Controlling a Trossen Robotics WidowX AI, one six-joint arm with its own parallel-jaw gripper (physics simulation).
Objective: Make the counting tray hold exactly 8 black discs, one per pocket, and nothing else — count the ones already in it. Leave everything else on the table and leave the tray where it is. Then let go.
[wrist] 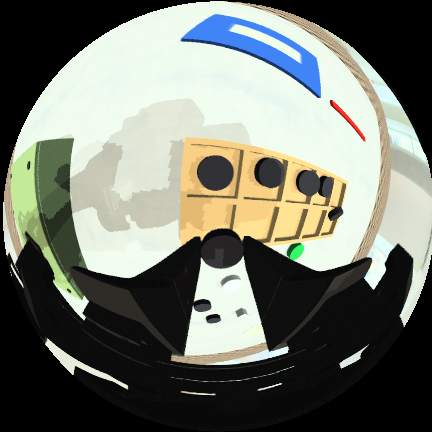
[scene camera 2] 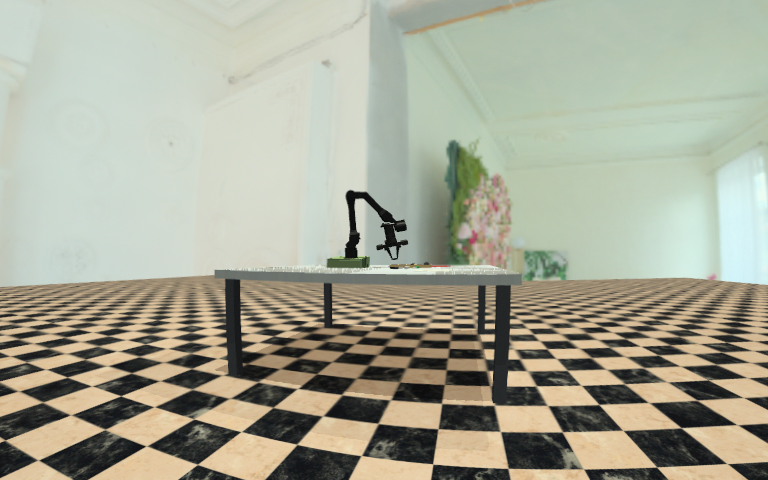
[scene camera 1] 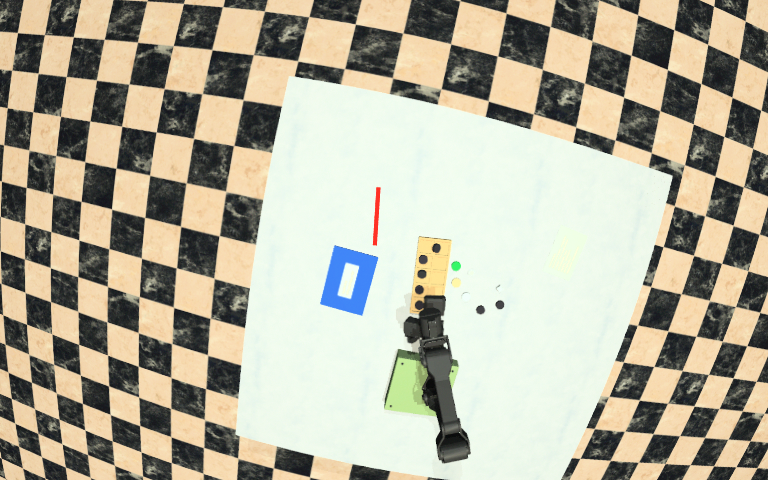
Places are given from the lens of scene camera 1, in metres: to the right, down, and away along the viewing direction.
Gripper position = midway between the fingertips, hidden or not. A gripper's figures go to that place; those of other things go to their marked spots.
gripper (scene camera 1: pixel 433 310): 0.15, 0.21, 1.40
tan counting tray (scene camera 1: pixel 437 266): 0.16, 0.08, 1.42
